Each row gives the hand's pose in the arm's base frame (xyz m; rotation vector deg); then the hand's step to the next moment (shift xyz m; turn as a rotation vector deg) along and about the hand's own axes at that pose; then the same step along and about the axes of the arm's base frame.
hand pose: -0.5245 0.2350 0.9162 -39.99 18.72 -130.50
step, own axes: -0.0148 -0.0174 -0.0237 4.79 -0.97 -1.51
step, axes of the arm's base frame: -0.0146 0.0234 -0.0179 -4.26 -2.65 1.02
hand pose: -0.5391 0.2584 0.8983 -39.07 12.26 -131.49
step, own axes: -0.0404 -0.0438 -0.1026 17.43 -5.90 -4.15
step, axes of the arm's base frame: -0.0565 0.0551 -0.0886 -16.19 -7.86 5.66
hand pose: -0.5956 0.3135 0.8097 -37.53 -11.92 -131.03
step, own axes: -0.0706 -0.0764 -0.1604 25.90 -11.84 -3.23
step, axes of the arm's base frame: -0.0742 0.0448 -0.1704 -25.04 -8.50 11.06
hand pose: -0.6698 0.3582 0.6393 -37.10 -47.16 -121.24
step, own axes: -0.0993 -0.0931 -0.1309 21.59 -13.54 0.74
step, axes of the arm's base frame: -0.0391 -0.0020 -0.1847 -23.19 -2.74 10.24
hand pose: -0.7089 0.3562 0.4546 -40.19 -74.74 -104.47
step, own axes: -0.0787 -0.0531 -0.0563 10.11 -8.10 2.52
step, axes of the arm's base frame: -0.0010 -0.0226 -0.1080 -12.33 1.09 4.58
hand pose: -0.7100 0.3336 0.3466 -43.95 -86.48 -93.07
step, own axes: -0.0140 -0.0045 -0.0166 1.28 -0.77 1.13
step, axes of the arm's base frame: 0.0047 -0.0145 -0.0161 -1.40 0.94 0.81
